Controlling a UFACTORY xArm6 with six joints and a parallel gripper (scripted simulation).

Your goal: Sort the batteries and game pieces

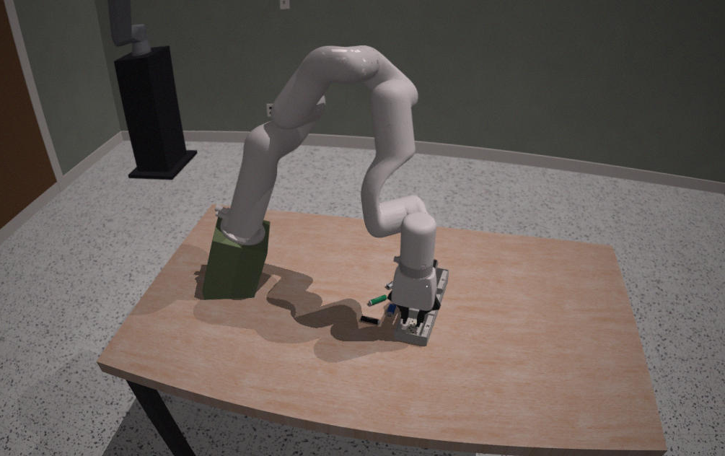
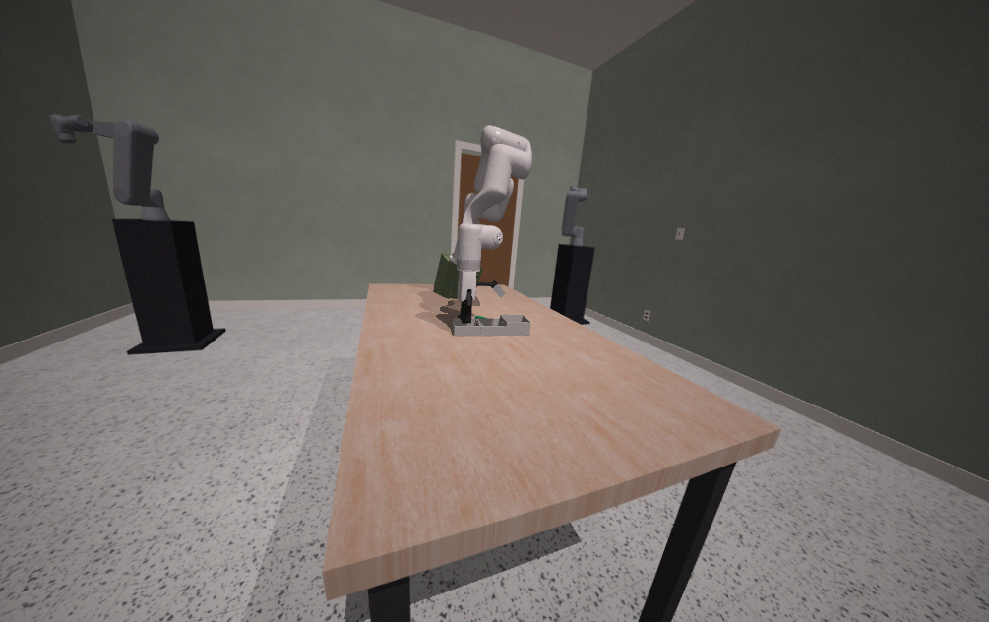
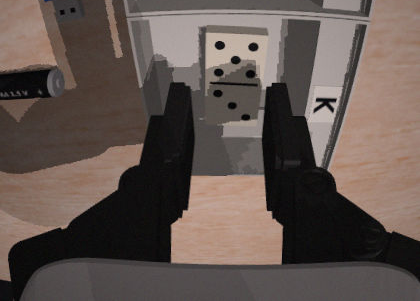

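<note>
Right now my hand is 40 mm above the white domino. From my hand the other things lie so: bin: 80 mm to the left, 30 mm below, 20 mm ahead; then black battery: 110 mm behind, 50 mm below, 20 mm to the left; then blue item: 60 mm to the left, 60 mm behind, 50 mm below.
</note>
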